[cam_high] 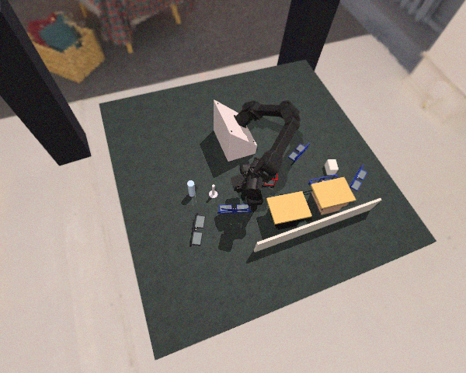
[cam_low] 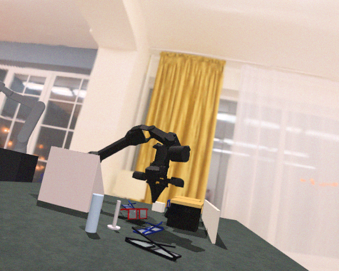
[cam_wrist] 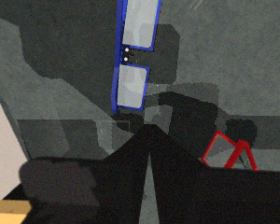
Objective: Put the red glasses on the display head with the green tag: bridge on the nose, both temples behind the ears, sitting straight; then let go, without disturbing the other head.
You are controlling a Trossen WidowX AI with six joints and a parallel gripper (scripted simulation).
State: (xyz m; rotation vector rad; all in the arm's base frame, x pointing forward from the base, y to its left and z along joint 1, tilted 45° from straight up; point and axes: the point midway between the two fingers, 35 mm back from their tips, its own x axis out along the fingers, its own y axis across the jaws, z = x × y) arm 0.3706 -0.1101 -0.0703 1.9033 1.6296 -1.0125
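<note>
Now: gripper tip 10 cm past the white peg, 12 cm to the left of it and 6 cm above it. Also, from my gripper tip: white cube (47 cm to the left, 6 cm below); then pale blue cylinder (14 cm behind, 21 cm to the right, 4 cm below); then long white board (24 cm ahead, 23 cm to the left, 3 cm below).
</note>
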